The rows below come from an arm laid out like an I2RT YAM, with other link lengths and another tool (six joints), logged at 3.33 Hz.
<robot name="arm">
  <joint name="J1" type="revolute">
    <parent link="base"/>
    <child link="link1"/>
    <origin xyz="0 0 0.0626"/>
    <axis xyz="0 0 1"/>
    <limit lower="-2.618" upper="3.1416"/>
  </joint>
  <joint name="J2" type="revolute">
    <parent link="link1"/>
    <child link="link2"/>
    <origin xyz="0.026 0.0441 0.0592" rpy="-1.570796 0 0"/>
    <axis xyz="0 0 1"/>
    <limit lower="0" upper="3.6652"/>
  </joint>
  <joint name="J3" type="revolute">
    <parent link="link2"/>
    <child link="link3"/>
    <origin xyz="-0.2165 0 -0.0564" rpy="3.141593 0 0"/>
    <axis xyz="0 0 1"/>
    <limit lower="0" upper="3.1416"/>
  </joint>
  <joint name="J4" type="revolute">
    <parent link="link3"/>
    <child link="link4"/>
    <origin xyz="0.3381 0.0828 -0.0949"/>
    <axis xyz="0 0 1"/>
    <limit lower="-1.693" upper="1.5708"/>
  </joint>
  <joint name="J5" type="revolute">
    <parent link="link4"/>
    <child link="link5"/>
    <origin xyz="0.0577 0.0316 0.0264" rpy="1.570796 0 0"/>
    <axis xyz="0 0 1"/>
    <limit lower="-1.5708" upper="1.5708"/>
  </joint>
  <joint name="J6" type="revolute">
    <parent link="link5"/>
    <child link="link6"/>
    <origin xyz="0.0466 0 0.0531" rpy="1.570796 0 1.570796"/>
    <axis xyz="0 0 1"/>
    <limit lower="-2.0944" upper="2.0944"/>
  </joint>
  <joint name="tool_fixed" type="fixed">
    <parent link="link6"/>
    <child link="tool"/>
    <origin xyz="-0.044 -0.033 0.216" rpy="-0.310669 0 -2.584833"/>
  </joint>
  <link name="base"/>
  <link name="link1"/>
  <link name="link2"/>
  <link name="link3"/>
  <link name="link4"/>
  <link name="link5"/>
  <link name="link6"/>
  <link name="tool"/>
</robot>
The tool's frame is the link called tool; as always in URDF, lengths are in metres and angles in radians.
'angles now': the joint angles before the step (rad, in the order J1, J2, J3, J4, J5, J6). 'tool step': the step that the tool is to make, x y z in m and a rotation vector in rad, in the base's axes. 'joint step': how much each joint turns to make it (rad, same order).
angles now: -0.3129, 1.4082, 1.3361, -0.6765, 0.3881, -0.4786
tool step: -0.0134, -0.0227, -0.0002, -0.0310, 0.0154, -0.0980
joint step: -0.0017, 0.0106, 0.0076, -0.0215, 0.0934, 0.0459
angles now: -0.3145, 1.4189, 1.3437, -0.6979, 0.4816, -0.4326
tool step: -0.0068, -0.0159, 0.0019, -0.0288, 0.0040, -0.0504
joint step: -0.0075, 0.0047, 0.0002, 0.0045, 0.0507, 0.0108
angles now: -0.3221, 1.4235, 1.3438, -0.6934, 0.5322, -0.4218
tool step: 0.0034, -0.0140, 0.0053, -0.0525, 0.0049, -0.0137
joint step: -0.0030, 0.0214, 0.0121, 0.0399, 0.0430, -0.0352
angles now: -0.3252, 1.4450, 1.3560, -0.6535, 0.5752, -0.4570
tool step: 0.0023, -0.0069, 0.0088, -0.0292, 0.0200, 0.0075
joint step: -0.0047, 0.0244, 0.0428, -0.0058, 0.0139, -0.0400
